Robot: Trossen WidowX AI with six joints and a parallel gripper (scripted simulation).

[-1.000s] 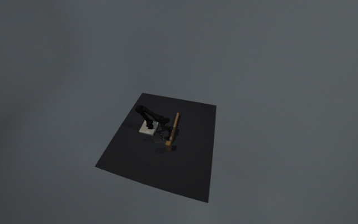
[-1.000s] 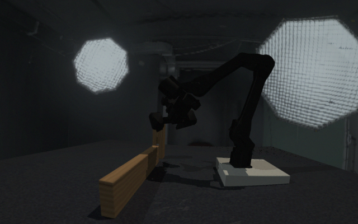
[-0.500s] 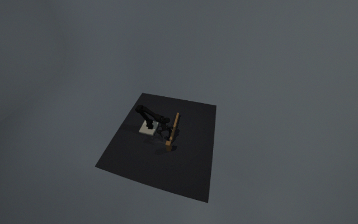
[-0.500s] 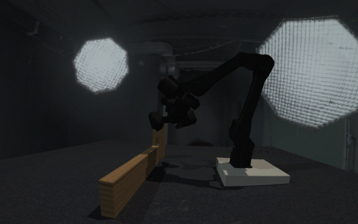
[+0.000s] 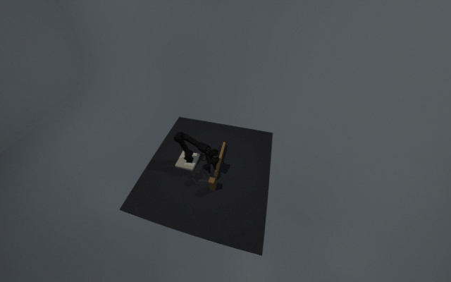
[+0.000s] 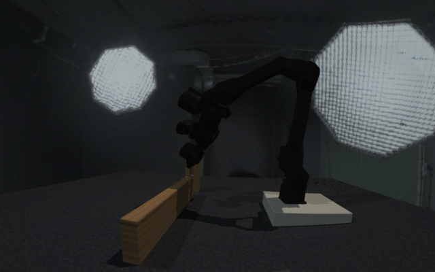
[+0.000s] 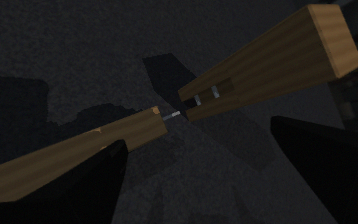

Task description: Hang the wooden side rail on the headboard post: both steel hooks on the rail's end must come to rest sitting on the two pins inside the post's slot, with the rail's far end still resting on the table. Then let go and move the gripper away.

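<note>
My gripper tip is now 100 mm to the left of the headboard post, 50 mm above it and 20 mm short of it.
</note>
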